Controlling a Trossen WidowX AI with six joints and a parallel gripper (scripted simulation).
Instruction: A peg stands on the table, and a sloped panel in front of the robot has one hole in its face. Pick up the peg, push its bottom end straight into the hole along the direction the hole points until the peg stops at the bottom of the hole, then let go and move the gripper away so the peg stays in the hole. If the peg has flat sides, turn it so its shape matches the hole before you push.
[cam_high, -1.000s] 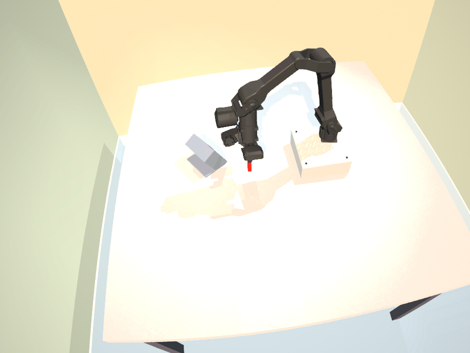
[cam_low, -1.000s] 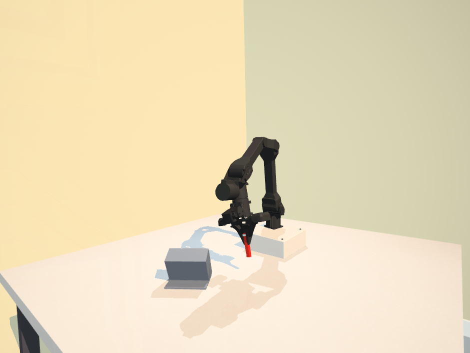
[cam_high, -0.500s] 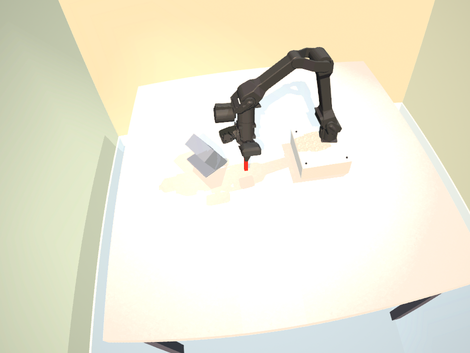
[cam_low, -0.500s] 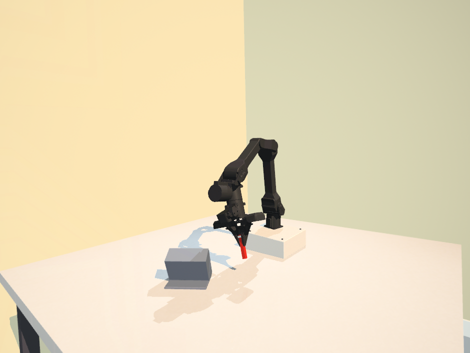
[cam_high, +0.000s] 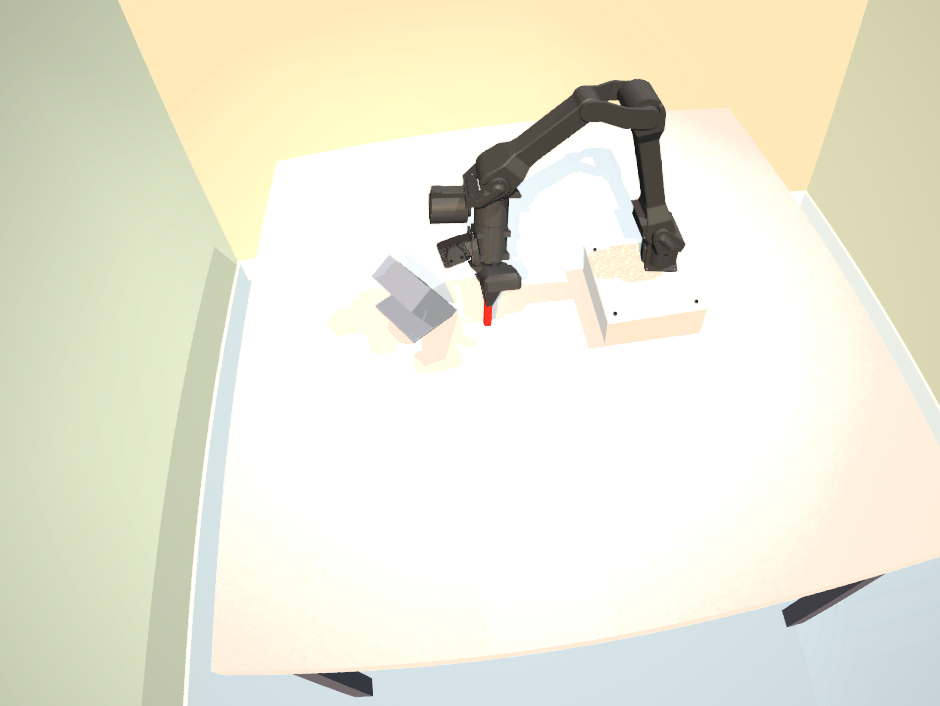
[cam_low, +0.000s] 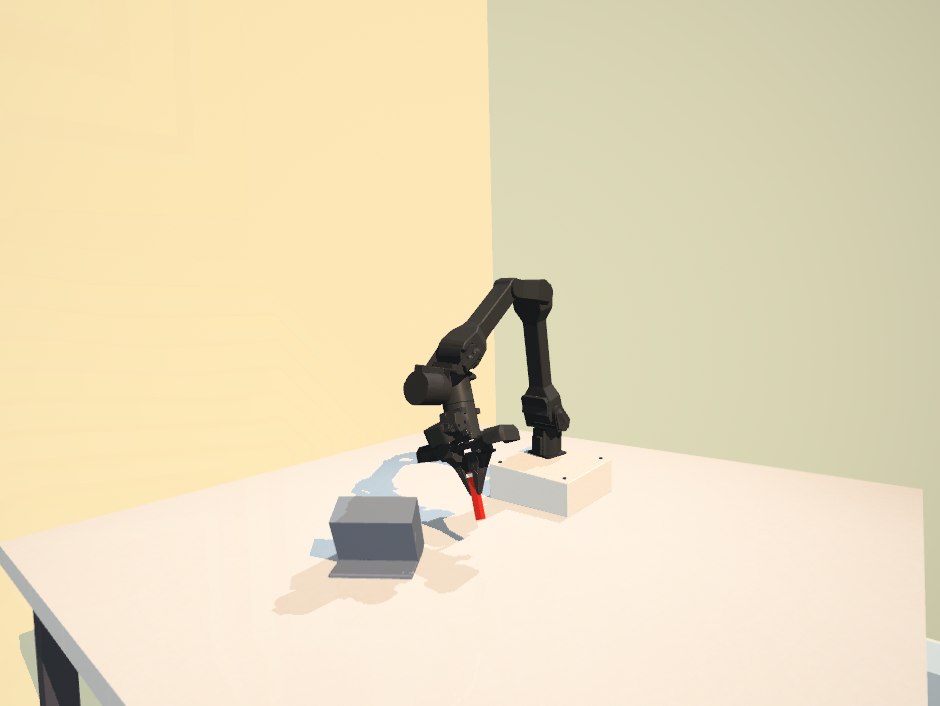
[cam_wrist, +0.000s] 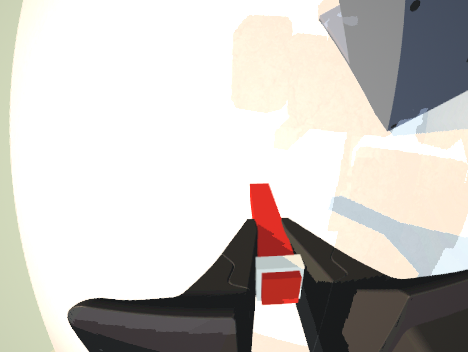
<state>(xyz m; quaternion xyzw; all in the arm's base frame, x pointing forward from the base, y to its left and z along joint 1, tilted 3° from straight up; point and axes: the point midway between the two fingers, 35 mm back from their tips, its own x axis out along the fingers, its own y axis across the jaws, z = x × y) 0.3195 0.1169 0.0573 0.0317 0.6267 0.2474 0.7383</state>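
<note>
Now: the grey sloped panel 15 cm ahead of my gripper tip, 7 cm to the right of it and 5 cm below it. From my gripper tip the other things lie so: red square peg 2 cm above, 1 cm to the right.
</note>
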